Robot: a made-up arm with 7 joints. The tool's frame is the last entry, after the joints.
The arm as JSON. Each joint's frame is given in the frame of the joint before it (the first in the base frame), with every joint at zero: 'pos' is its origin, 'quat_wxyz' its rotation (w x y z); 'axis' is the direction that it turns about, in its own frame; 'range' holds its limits. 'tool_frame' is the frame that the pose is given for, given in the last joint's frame.
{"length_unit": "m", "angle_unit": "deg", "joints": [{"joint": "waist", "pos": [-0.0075, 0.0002, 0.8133], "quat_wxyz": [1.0, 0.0, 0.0, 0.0], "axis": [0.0, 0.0, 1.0], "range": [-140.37, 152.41]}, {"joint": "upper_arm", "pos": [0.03, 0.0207, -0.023], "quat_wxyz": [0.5, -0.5, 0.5, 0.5], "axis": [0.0, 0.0, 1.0], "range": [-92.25, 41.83]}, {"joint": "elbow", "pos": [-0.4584, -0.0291, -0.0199], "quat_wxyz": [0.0, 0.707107, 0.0, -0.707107], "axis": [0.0, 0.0, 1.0], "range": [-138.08, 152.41]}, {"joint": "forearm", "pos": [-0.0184, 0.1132, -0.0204], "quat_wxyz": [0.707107, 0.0, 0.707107, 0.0], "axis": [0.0, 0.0, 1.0], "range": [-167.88, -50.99]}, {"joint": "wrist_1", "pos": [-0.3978, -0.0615, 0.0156], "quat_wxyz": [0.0, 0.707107, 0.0, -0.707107], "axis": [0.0, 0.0, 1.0], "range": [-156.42, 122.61]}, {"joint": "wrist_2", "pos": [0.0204, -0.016, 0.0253], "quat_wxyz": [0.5, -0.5, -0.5, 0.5], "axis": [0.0, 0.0, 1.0], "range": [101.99, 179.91]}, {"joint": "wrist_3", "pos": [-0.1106, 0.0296, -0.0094], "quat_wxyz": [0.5, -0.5, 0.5, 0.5], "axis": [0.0, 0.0, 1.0], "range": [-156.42, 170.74]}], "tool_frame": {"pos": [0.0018, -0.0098, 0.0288], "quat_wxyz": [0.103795, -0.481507, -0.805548, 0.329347]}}
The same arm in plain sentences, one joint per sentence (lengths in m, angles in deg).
The arm has seven revolute joints in a row. What follows holds with every joint at zero, and every direction is one of the base frame's.
Joint 1 is mounted 0.0075 m along -x and 0.0002 m along +y and 0.8133 m along +z from the base frame's origin and turns about +z, from -140.37 to 152.41 deg.
Joint 2 is mounted 0.0300 m along +x and 0.0207 m along +y and 0.0230 m along -z from joint 1 and turns about +y, from -92.25 to 41.83 deg.
Joint 3 is mounted 0.0291 m along +x and 0.0199 m along -y and 0.4584 m along +z from joint 2 and turns about +z, from -138.08 to 152.41 deg.
Joint 4 is mounted 0.1132 m along +x and 0.0184 m along +y and 0.0204 m along -z from joint 3 and turns about -y, from -167.88 to -50.99 deg.
Joint 5 is mounted 0.0615 m along -x and 0.0156 m along -y and 0.3978 m along +z from joint 4 and turns about +z, from -156.42 to 122.61 deg.
Joint 6 is mounted 0.0160 m along +x and 0.0204 m along +y and 0.0253 m along +z from joint 5 and turns about -y, from 101.99 to 179.91 deg.
Joint 7 is mounted 0.1106 m along +x and 0.0094 m along +y and 0.0296 m along -z from joint 6 and turns about -z, from -156.42 to 170.74 deg.
The tool frame, which is the frame that the pose is given for, is mounted 0.0098 m along -x and 0.0018 m along +y and 0.0288 m along -z from joint 7; its axes are the base frame's turned by roll 39.63, pitch -8.62 and yaw -31.38 deg (as in URDF: about the fixed x, then y, then z).

